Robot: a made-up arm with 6 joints.
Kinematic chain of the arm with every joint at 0, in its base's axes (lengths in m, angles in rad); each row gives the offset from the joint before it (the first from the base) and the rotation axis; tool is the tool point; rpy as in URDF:
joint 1: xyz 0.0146 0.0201 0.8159 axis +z
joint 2: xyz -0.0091 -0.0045 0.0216 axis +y
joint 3: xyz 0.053 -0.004 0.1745 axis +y
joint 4: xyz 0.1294 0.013 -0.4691 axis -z
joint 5: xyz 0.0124 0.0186 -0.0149 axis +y
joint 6: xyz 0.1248 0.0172 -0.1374 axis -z
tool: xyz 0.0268 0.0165 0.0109 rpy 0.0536 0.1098 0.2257
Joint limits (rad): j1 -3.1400..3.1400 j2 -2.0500..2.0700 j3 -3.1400..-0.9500 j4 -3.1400..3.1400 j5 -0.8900..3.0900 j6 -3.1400..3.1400
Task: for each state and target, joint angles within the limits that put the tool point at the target. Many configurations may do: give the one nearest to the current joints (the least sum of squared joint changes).
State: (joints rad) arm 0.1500 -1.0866 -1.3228 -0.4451 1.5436 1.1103
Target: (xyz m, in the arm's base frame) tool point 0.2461 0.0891 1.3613
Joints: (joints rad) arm 0.3738 -1.2952 -1.1328 -0.2780 1.9048 1.1172
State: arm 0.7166 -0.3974 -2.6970 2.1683 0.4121 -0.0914
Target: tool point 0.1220 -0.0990 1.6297
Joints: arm 0.7183 -0.3566 -2.6299 2.2240 -0.0271 -0.0774
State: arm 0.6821 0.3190 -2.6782 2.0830 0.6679 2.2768
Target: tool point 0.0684 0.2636 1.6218
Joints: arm 1.0706 0.3410 -3.0121 1.9798 1.2642 2.4370
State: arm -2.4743 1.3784 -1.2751 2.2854 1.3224 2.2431
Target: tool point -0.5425 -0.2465 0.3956
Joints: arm -2.7956 1.0437 -1.4958 2.3274 1.3402 2.2616
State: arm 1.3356 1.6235 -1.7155 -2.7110 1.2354 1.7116
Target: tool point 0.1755 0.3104 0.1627
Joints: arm 1.1919 1.3909 -1.3283 -2.6158 1.3565 1.7941
